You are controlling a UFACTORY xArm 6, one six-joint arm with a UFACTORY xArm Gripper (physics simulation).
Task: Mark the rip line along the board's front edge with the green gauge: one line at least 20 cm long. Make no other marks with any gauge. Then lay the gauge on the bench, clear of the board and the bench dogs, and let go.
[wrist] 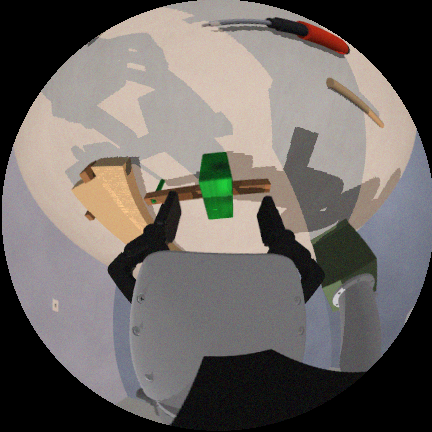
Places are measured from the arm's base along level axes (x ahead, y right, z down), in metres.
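Where they show: gripper, fingertip midpoint: (219,202); arm's base, origin of the base link: (353,290).
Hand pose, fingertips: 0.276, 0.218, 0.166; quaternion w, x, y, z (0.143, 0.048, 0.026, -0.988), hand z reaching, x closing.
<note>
Each offset is from my fingertips to the top centre of the thing, as dx, dy, dz. "spot": to the spot under its first point. Level surfaces: height alone.
The green gauge has a bright green block @[+0.013, +0.012, -0.012] (217,192) on a brown wooden beam that runs left to right, with a small green pin near its left end. It lies on the bench @[dz +0.043] (200,85), to the right of the board. The pale wooden board @[+0.170, -0.072, +0.023] (110,195) is at the left, partly hidden by the left finger. Brown bench dogs @[+0.145, +0.083, +0.018] (88,173) @[+0.222, +0.027, +0.018] (90,216) show at its left side. My gripper (219,202) is open, with no thing held; its black fingers stand apart, one to each side of the green block in the view. No line is visible on the part of the board in view.
A red and black handled tool (320,36) with a thin metal shaft lies at the top right. A tan stick @[spot: -0.195, +0.100, +0.031] (355,101) lies below it. A dark green box-like block (346,252) and a grey cylindrical part (360,325) are at the lower right.
</note>
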